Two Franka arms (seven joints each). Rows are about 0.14 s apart.
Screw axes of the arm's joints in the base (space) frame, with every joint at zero. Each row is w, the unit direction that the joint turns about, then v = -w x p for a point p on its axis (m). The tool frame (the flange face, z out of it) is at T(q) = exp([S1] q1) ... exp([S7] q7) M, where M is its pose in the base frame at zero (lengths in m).
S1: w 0 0 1 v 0.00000 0.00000 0.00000
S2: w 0 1 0 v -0.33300 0.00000 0.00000
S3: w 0 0 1 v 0.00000 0.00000 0.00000
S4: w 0 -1 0 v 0.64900 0.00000 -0.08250
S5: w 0 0 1 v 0.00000 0.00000 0.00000
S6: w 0 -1 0 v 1.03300 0.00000 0.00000
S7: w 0 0 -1 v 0.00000 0.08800 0.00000
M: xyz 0.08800 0.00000 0.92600 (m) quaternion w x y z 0 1 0 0
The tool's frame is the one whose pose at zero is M.
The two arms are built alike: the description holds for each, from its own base.
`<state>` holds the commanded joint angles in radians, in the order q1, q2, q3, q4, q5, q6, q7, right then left.
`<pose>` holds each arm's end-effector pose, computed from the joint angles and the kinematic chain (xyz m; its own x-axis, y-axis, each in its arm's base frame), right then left.
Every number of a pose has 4 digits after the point.
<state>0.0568 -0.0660 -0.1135 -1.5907 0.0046 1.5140 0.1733 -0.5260 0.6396 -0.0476 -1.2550 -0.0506 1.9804 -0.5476</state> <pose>0.5273 -0.0316 0.6457 0.9737 -0.2274 -0.0130 -0.2275 -0.9737 -0.0100 0.6262 -0.3980 0.3948 0.9994 0.0046 0.0330 0.0010 -0.9940 0.1095</pose>
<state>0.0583 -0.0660 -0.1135 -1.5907 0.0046 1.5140 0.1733 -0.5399 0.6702 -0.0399 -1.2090 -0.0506 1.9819 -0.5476</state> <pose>0.5274 -0.0308 0.6457 0.9741 -0.2259 -0.0130 -0.2261 -0.9741 -0.0100 0.6304 -0.4071 0.3945 0.9988 -0.0016 0.0490 -0.0073 -0.9933 0.1153</pose>
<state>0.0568 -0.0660 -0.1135 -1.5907 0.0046 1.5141 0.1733 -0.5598 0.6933 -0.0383 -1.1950 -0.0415 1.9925 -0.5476</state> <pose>0.5273 -0.0316 0.6457 0.9737 -0.2274 -0.0129 -0.2275 -0.9737 -0.0100 0.6266 -0.4204 0.3849 0.9982 -0.0223 0.0552 -0.0282 -0.9937 0.1085</pose>
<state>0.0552 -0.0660 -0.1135 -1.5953 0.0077 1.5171 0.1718 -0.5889 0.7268 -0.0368 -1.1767 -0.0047 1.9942 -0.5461</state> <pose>0.5276 -0.0321 0.6438 0.9737 -0.2273 -0.0150 -0.2275 -0.9737 -0.0128 0.6195 -0.4382 0.3686 0.9959 -0.0650 0.0626 -0.0695 -0.9950 0.0719</pose>
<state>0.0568 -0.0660 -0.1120 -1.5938 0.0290 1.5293 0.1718 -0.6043 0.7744 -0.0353 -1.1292 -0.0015 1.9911 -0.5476</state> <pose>0.5291 -0.0282 0.6457 0.9747 -0.2235 -0.0051 -0.2236 -0.9740 -0.0360 0.6201 -0.4511 0.3551 0.9951 -0.0780 0.0613 -0.0821 -0.9943 0.0679</pose>
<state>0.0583 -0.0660 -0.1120 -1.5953 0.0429 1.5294 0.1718 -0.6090 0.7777 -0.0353 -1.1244 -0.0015 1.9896 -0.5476</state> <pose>0.5292 -0.0259 0.6450 0.9751 -0.2214 -0.0088 -0.2216 -0.9739 -0.0494 0.6185 -0.4544 0.3547 0.9947 -0.0826 0.0612 -0.0867 -0.9939 0.0680</pose>
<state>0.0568 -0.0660 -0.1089 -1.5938 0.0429 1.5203 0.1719 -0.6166 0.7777 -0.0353 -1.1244 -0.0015 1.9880 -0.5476</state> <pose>0.5283 -0.0249 0.6449 0.9755 -0.2195 -0.0163 -0.2201 -0.9743 -0.0479 0.6149 -0.4590 0.3546 0.9941 -0.0902 0.0598 -0.0942 -0.9933 0.0672</pose>
